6 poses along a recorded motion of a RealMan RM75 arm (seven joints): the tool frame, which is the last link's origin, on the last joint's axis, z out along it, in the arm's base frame.
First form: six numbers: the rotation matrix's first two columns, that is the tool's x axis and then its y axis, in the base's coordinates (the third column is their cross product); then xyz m.
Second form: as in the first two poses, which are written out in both.
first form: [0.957 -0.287 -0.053 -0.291 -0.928 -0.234 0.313 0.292 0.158]
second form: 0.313 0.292 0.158; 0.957 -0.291 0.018; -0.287 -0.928 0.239; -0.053 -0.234 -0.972
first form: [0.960 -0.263 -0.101 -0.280 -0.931 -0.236 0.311 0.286 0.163]
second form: 0.311 0.286 0.163; 0.960 -0.280 -0.032; -0.263 -0.931 0.255; -0.101 -0.236 -0.967
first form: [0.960 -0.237 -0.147 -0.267 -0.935 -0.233 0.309 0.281 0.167]
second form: 0.309 0.281 0.167; 0.960 -0.267 -0.082; -0.237 -0.935 0.263; -0.147 -0.233 -0.961
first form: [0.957 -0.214 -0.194 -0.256 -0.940 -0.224 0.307 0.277 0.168]
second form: 0.307 0.277 0.168; 0.957 -0.256 -0.134; -0.214 -0.940 0.264; -0.194 -0.224 -0.954
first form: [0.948 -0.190 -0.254 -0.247 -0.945 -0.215 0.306 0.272 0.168]
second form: 0.306 0.272 0.168; 0.948 -0.247 -0.199; -0.190 -0.945 0.267; -0.254 -0.215 -0.943
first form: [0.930 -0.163 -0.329 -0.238 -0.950 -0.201 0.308 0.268 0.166]
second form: 0.308 0.268 0.166; 0.930 -0.238 -0.280; -0.163 -0.950 0.265; -0.329 -0.201 -0.922
